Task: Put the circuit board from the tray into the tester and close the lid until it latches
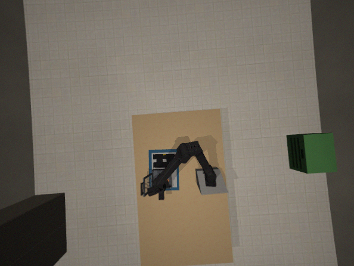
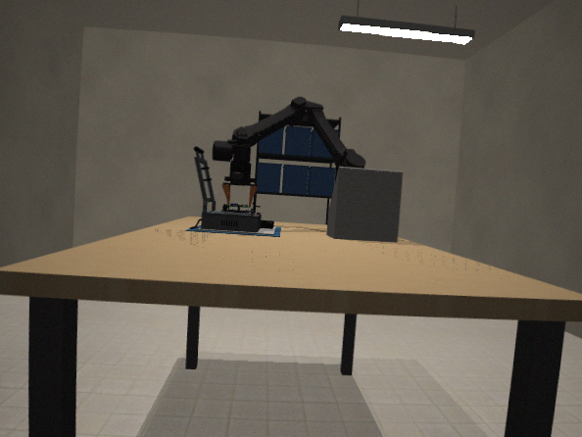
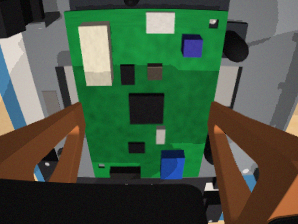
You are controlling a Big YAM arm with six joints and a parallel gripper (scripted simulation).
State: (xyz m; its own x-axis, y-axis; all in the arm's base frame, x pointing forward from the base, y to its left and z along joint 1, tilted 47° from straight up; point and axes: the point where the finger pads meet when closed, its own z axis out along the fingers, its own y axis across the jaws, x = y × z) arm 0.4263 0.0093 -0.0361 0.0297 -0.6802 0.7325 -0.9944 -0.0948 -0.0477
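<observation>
The green circuit board lies right at my hand. Also, from my hand: black latch hook: 60 mm behind, 60 mm to the left; dark pin plate: 10 mm ahead, 10 mm to the left, 20 mm below; tester lid: 130 mm ahead, 90 mm above.
</observation>
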